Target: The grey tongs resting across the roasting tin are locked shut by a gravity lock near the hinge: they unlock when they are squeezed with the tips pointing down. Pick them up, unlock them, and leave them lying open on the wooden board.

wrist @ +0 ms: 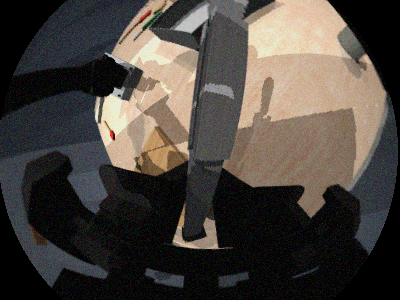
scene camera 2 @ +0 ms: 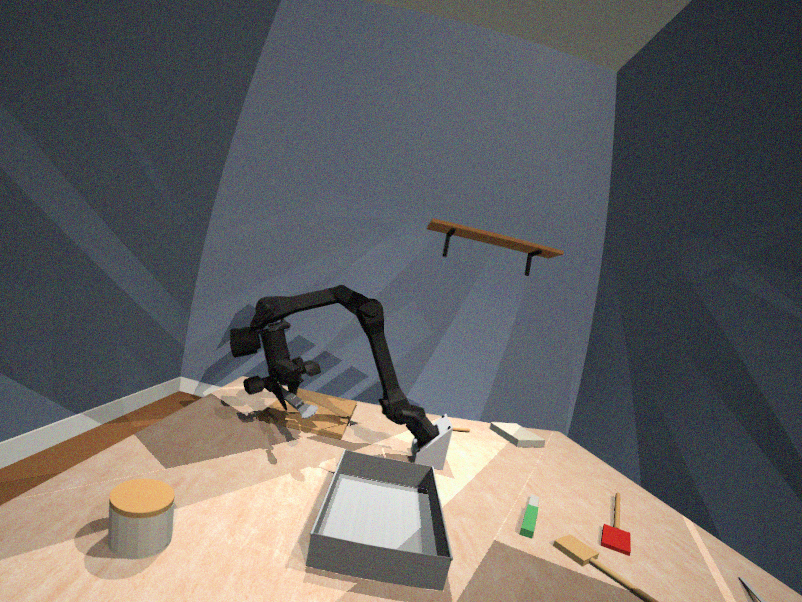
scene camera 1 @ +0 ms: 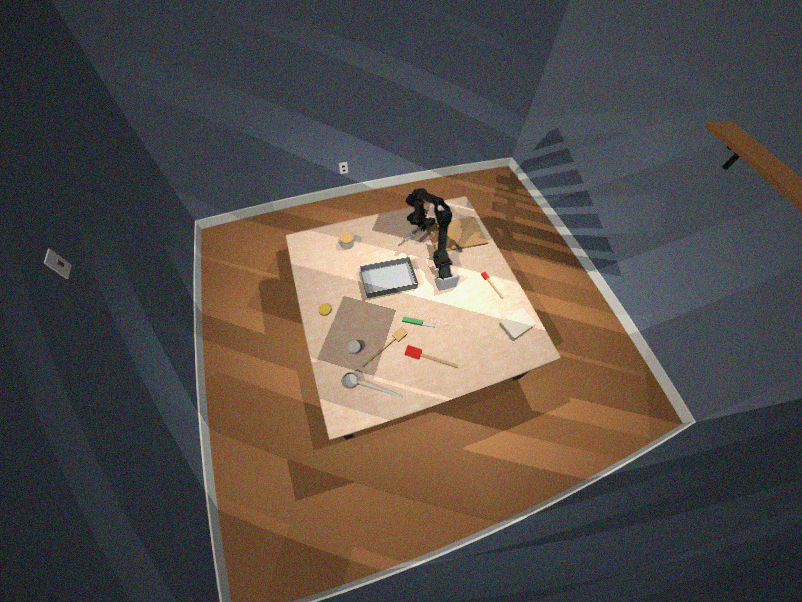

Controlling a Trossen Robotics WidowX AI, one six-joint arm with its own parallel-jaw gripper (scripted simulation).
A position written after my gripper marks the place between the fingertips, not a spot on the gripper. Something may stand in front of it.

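My own gripper (scene camera 2: 290, 408) is visible to me, and the wrist view has the gripper too (wrist: 201, 164). I can see a wooden board (scene camera 2: 333, 414), and the board is in the wrist view as well (wrist: 159, 155). There is a roasting tin (scene camera 1: 386, 277) here. I also see a lidded canister (scene camera 2: 141, 511) and a red spatula (scene camera 2: 613, 538).
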